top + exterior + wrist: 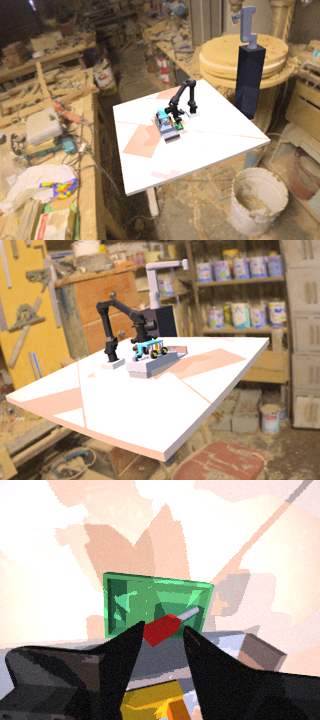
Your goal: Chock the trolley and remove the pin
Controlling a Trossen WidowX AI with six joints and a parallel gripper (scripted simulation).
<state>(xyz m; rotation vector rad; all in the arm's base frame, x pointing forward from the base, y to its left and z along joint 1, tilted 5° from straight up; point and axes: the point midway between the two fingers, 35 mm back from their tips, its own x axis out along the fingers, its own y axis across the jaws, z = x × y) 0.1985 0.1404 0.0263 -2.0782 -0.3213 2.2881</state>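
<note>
Now: gripper tip 5 cm above the green tray and 1 cm past it. Round my gripper tip: red-headed stop pin: 1 cm to the left, 1 cm below; then grey ramp: 13 cm ahead, 9 cm to the right; then trolley: 13 cm ahead, 8 cm to the right, 7 cm above.
</note>
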